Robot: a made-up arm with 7 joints. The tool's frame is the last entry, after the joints.
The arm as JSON. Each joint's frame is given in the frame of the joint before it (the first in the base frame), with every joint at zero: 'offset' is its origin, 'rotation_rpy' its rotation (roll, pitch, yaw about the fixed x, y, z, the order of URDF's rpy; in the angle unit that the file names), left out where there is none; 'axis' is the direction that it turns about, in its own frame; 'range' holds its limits. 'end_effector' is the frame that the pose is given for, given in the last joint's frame.
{
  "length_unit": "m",
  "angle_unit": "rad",
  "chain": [
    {
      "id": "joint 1",
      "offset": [
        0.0,
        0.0,
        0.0
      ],
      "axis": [
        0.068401,
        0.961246,
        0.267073
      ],
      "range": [
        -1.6,
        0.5
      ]
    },
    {
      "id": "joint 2",
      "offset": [
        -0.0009,
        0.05,
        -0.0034
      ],
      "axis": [
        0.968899,
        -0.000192,
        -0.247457
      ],
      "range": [
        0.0,
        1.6
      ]
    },
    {
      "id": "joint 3",
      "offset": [
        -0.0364,
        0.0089,
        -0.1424
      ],
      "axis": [
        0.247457,
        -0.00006,
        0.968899
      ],
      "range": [
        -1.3,
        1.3
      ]
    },
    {
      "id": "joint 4",
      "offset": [
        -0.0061,
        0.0,
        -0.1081
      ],
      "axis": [
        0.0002,
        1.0,
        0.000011
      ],
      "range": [
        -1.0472,
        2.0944
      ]
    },
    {
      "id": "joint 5",
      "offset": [
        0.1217,
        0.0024,
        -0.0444
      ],
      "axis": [
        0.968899,
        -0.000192,
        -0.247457
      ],
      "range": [
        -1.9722,
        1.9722
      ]
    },
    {
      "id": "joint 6",
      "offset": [
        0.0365,
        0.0,
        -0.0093
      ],
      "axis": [
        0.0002,
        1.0,
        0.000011
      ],
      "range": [
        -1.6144,
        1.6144
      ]
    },
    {
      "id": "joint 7",
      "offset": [
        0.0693,
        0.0,
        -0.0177
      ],
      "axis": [
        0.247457,
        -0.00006,
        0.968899
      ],
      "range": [
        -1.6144,
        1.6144
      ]
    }
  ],
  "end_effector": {
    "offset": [
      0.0,
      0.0,
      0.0
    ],
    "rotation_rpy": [
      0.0,
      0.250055,
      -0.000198
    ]
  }
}
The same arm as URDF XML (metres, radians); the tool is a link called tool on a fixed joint. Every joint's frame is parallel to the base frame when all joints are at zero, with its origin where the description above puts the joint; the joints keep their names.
<robot name="arm">
  <joint name="tool_fixed" type="fixed">
    <parent link="link7"/>
    <child link="tool"/>
    <origin xyz="0 0 0" rpy="0 0.2501 -0.0002"/>
  </joint>
  <joint name="joint 7" type="revolute">
    <parent link="link6"/>
    <child link="link7"/>
    <origin xyz="0.0693 0 -0.0177"/>
    <axis xyz="0.247497 -0.0001 0.968889"/>
    <limit lower="-1.6144" upper="1.6144"/>
  </joint>
  <joint name="joint 6" type="revolute">
    <parent link="link5"/>
    <child link="link6"/>
    <origin xyz="0.0365 0 -0.0093"/>
    <axis xyz="0.0002 1 0"/>
    <limit lower="-1.6144" upper="1.6144"/>
  </joint>
  <joint name="joint 5" type="revolute">
    <parent link="link4"/>
    <child link="link5"/>
    <origin xyz="0.1217 0.0024 -0.0444"/>
    <axis xyz="0.968889 -0.0002 -0.247497"/>
    <limit lower="-1.9722" upper="1.9722"/>
  </joint>
  <joint name="joint 4" type="revolute">
    <parent link="link3"/>
    <child link="link4"/>
    <origin xyz="-0.0061 0 -0.1081"/>
    <axis xyz="0.0002 1 0"/>
    <limit lower="-1.0472" upper="2.0944"/>
  </joint>
  <joint name="joint 3" type="revolute">
    <parent link="link2"/>
    <child link="link3"/>
    <origin xyz="-0.0364 0.0089 -0.1424"/>
    <axis xyz="0.247497 -0.0001 0.968889"/>
    <limit lower="-1.3" upper="1.3"/>
  </joint>
  <joint name="joint 2" type="revolute">
    <parent link="link1"/>
    <child link="link2"/>
    <origin xyz="-0.0009 0.05 -0.0034"/>
    <axis xyz="0.968889 -0.0002 -0.247497"/>
    <limit lower="0" upper="1.6"/>
  </joint>
  <joint name="joint 1" type="revolute">
    <parent link="base"/>
    <child link="link1"/>
    <origin xyz="0 0 0"/>
    <axis xyz="0.068403 0.961235 0.26711"/>
    <limit lower="-1.6" upper="0.5"/>
  </joint>
  <link name="base"/>
  <link name="link1"/>
  <link name="link2"/>
  <link name="link3"/>
  <link name="link4"/>
  <link name="link5"/>
  <link name="link6"/>
  <link name="link7"/>
  <link name="tool"/>
</robot>

